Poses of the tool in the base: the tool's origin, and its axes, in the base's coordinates. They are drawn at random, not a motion.
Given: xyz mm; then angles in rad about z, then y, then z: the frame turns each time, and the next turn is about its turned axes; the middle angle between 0 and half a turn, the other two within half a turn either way.
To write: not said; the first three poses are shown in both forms.
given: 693 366 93 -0.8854 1.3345 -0.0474
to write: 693 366 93; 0.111 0.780 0.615; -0.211 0.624 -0.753; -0.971 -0.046 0.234
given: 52 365 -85 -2.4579 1.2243 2.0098
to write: 52 365 -85; 0.684 -0.030 -0.729; -0.611 0.524 -0.594; 0.400 0.851 0.340
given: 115 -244 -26 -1.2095 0.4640 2.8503
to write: 115 -244 -26; -0.034 -0.987 0.158; 0.903 -0.098 -0.419; 0.429 0.129 0.894
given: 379 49 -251 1.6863 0.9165 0.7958
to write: 379 49 -251; -0.759 -0.645 -0.091; 0.341 -0.513 0.788; -0.555 0.567 0.609
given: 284 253 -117 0.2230 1.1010 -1.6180
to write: 284 253 -117; 0.200 0.451 0.870; -0.979 0.054 0.197; 0.042 -0.891 0.453
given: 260 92 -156 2.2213 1.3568 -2.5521
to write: 260 92 -156; 0.549 0.590 -0.592; 0.196 0.597 0.778; 0.812 -0.543 0.212
